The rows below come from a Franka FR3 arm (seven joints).
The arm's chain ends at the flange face. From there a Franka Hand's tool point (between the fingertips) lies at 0.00 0.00 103.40 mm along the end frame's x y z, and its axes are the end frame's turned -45 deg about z.
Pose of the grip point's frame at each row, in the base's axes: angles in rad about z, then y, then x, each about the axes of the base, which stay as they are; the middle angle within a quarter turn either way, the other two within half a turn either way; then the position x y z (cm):
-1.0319 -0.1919 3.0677 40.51 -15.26 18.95
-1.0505 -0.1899 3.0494 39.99 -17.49 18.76
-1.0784 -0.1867 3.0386 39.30 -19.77 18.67
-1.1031 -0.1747 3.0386 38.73 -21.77 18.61
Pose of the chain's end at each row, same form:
-0.2465 -0.1919 3.0677 42.48 -14.51 29.07
-0.2651 -0.1899 3.0494 41.94 -16.56 28.87
-0.2930 -0.1867 3.0386 41.22 -18.73 28.78
-0.3177 -0.1747 3.0386 40.53 -20.72 28.74

